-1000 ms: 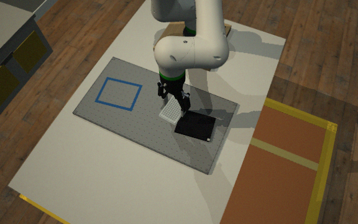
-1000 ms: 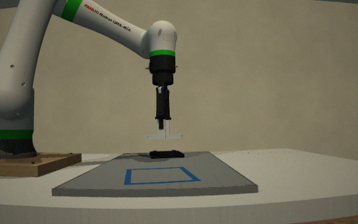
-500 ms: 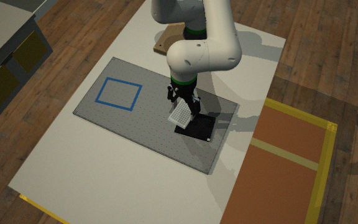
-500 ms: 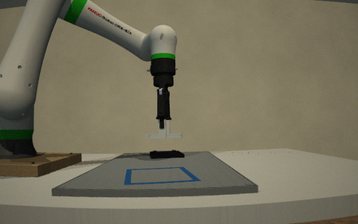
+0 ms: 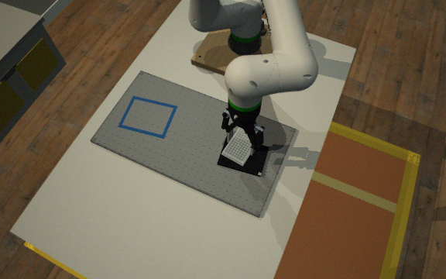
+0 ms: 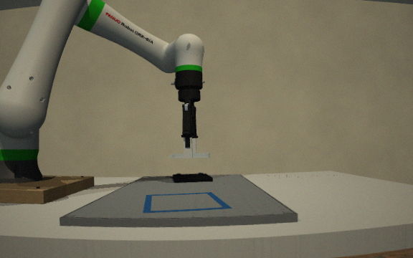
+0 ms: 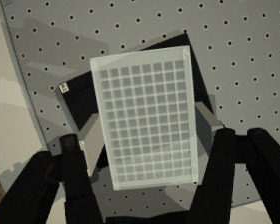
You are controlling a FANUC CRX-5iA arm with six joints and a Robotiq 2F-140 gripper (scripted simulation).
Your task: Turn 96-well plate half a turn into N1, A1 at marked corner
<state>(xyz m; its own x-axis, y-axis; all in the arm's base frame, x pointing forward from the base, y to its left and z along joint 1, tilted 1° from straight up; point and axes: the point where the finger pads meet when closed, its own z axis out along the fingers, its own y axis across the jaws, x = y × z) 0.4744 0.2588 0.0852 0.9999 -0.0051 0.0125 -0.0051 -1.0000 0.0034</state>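
My hand is 3 cm short of the A1 mark, 10 cm to the right of it and 9 cm above it. Also, from my hand: 96-well plate: 2 cm below.
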